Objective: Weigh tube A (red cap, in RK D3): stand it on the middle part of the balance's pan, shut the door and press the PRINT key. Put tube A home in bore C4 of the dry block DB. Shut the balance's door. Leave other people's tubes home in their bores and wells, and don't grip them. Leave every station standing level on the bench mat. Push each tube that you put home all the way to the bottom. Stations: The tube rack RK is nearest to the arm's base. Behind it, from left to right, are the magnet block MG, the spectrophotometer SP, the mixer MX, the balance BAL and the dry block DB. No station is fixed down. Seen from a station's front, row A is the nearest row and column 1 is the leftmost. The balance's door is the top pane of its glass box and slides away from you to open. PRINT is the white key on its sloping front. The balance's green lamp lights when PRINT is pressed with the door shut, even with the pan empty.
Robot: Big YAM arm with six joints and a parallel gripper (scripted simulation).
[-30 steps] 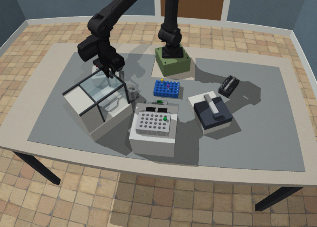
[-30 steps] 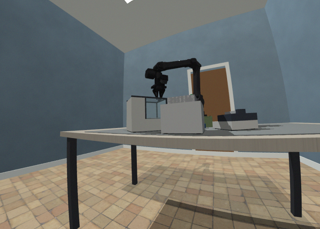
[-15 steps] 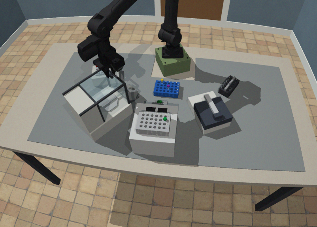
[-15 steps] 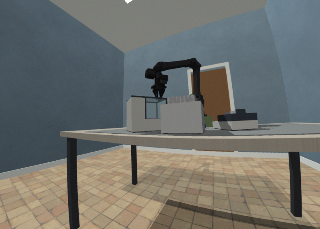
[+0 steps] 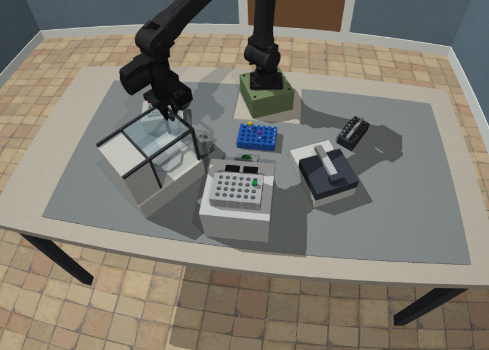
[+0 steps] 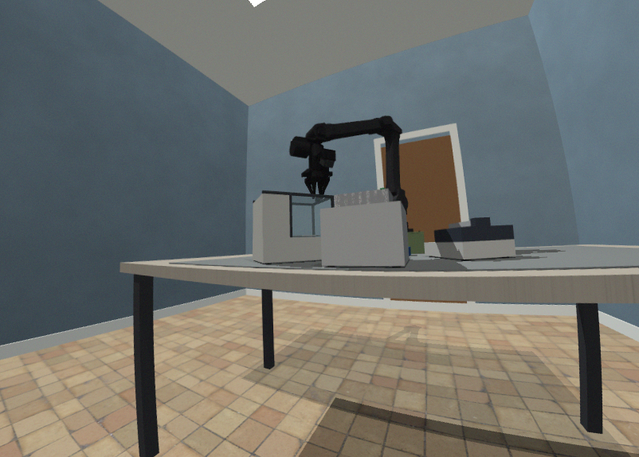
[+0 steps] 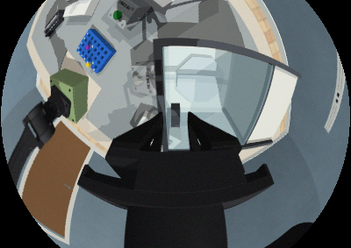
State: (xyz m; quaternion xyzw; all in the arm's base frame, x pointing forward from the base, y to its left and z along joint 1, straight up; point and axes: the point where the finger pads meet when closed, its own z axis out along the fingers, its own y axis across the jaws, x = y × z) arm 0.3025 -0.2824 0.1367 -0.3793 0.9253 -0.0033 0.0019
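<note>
Now: the balance door 20 mm ahead of my hand, 20 mm to the right of it and 10 mm below it. Round my hand: blue tube rack RK: 100 mm behind, 250 mm to the left, 210 mm below; grey well block: 210 mm ahead, 190 mm to the left, 70 mm below; spectrophotometer SP: 70 mm ahead, 450 mm to the left, 160 mm below.
</note>
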